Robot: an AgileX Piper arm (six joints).
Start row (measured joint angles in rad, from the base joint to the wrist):
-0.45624, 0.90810, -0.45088, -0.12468, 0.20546, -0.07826
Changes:
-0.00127, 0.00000, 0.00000, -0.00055, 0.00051, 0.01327
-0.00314, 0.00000, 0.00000, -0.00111, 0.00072, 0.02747
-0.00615, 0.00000, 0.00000, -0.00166, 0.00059, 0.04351
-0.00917, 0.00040, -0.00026, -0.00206, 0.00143, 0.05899
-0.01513, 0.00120, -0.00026, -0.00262, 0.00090, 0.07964
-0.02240, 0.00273, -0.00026, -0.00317, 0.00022, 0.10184
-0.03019, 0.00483, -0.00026, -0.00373, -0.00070, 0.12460
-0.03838, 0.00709, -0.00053, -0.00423, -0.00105, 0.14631
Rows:
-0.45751, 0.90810, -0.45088, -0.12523, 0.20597, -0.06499
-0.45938, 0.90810, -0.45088, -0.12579, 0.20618, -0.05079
-0.46239, 0.90810, -0.45088, -0.12634, 0.20605, -0.03475
-0.46541, 0.90850, -0.45114, -0.12674, 0.20689, -0.01927
-0.47137, 0.90930, -0.45114, -0.12730, 0.20636, 0.00138
-0.47864, 0.91083, -0.45114, -0.12785, 0.20568, 0.02358
-0.48643, 0.91293, -0.45114, -0.12841, 0.20476, 0.04634
-0.49462, 0.91519, -0.45141, -0.12891, 0.20441, 0.06805

